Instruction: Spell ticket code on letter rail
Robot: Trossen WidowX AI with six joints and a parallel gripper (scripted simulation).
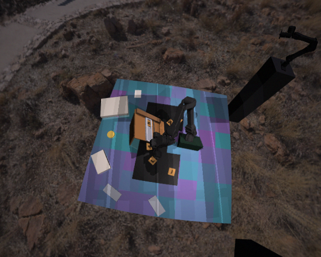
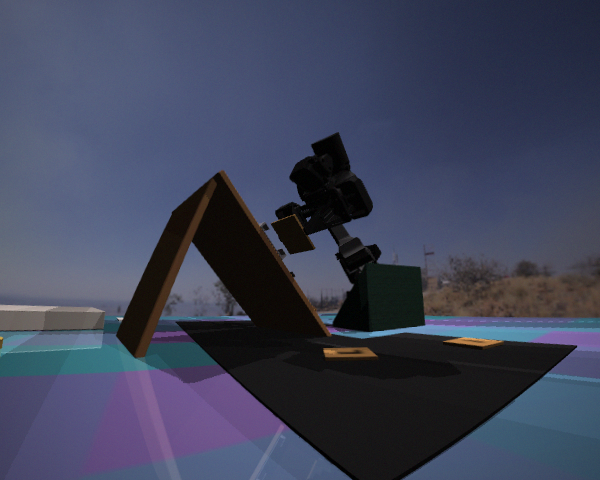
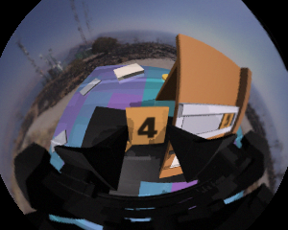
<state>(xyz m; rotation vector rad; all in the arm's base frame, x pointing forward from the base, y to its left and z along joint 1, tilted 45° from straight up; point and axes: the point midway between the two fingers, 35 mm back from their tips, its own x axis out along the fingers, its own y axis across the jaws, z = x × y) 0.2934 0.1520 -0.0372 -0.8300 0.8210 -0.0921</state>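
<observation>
Now: the white ticket 12 cm to the right of my gripper tip, 8 cm below it and 4 cm behind it. Also, from my gripper tip: letter tile: right at my gripper tip; then black mat: 17 cm below, 13 cm to the right, 11 cm behind; then yellow disc: 39 cm ahead, 16 cm below, 9 cm to the right.
</observation>
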